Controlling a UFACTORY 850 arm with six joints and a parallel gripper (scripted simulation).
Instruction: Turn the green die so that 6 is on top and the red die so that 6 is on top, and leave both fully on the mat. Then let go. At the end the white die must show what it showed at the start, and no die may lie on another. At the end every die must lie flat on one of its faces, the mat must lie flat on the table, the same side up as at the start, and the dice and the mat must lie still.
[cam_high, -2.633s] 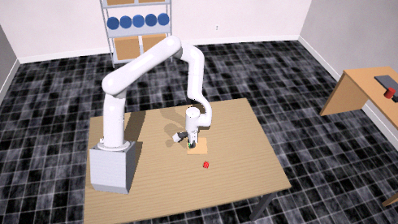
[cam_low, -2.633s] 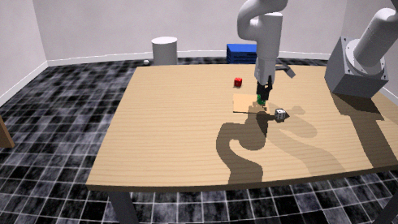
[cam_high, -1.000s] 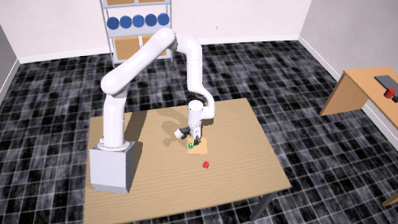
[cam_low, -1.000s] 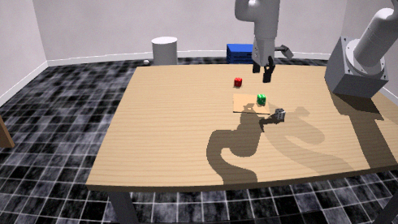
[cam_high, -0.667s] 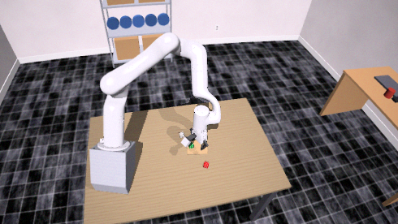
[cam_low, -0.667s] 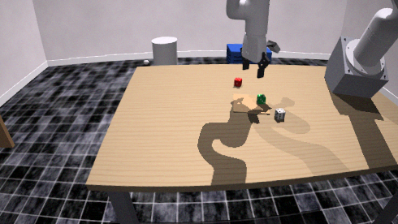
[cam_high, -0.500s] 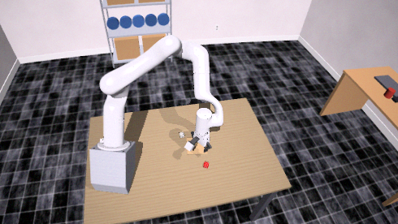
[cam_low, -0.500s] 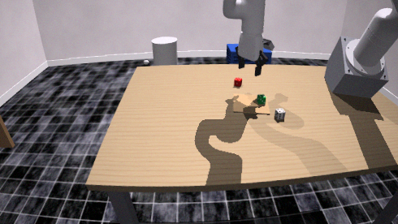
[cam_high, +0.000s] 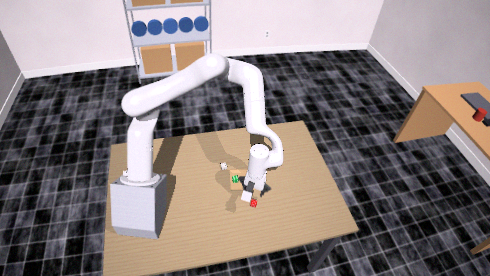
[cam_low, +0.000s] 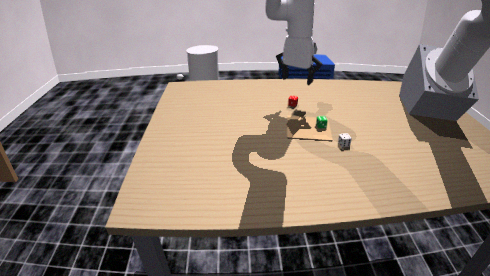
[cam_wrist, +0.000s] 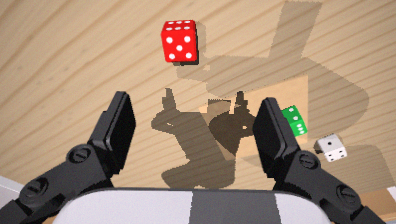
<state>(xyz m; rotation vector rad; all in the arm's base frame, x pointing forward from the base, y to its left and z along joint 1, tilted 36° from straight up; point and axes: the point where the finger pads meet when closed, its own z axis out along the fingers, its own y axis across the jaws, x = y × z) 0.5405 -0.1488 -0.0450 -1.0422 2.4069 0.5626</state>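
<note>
The red die lies 9 cm below my hand and 2 cm to the right of it. The rest, counted from my hand: tan mat (16 cm to the left, 11 cm below); green die (16 cm to the left, 9 cm below, 5 cm behind); white die (26 cm to the left, 9 cm below, 8 cm behind).
</note>
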